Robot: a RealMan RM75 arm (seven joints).
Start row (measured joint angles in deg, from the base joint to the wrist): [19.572 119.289 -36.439 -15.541 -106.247 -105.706 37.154]
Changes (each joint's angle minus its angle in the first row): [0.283 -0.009 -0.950 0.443 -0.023 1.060 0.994]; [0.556 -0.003 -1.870 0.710 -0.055 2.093 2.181]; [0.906 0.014 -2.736 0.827 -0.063 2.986 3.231]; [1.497 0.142 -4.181 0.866 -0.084 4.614 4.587]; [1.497 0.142 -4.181 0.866 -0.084 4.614 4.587]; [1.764 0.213 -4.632 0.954 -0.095 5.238 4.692]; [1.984 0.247 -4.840 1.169 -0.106 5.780 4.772]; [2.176 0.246 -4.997 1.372 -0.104 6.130 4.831]
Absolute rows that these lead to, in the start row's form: [19.855 119.280 -37.389 -15.098 -106.270 -104.646 38.148]; [20.128 119.286 -38.309 -14.831 -106.302 -103.613 39.335]; [20.478 119.303 -39.175 -14.714 -106.310 -102.720 40.385]; [21.069 119.431 -40.620 -14.675 -106.331 -101.092 41.741]; [21.069 119.431 -40.620 -14.675 -106.331 -101.092 41.741]; [21.336 119.502 -41.071 -14.587 -106.342 -100.468 41.846]; [21.556 119.536 -41.279 -14.372 -106.353 -99.926 41.926]; [21.748 119.535 -41.436 -14.169 -106.351 -99.576 41.985]
